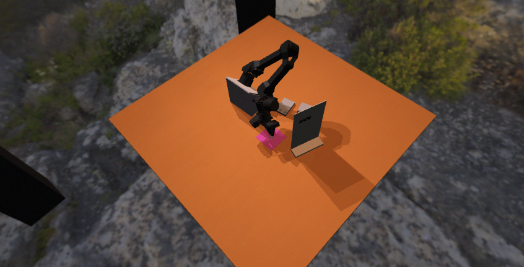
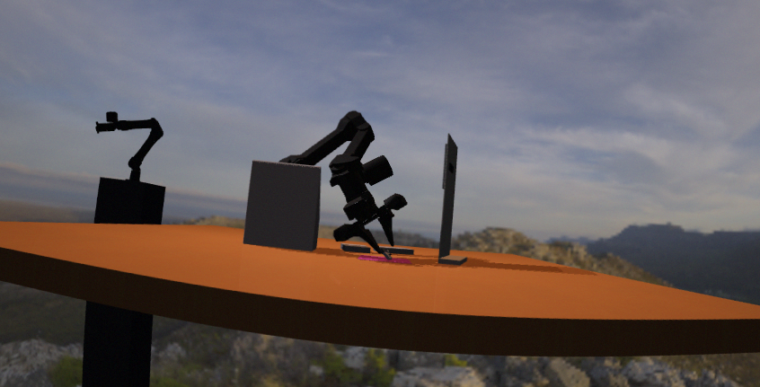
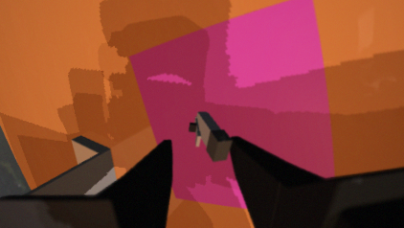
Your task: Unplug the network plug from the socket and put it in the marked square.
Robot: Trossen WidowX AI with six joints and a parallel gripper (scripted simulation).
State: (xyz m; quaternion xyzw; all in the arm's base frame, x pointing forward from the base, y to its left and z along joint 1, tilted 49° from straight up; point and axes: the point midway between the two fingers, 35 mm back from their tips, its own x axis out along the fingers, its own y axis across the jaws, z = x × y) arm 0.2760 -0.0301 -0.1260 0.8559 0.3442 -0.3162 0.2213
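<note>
My gripper tip is now 1 cm above the grey network plug. The rest, counted from my gripper tip: pale socket panel: 16 cm ahead, 12 cm above, 6 cm to the left; magenta marked square: 2 cm below.
</note>
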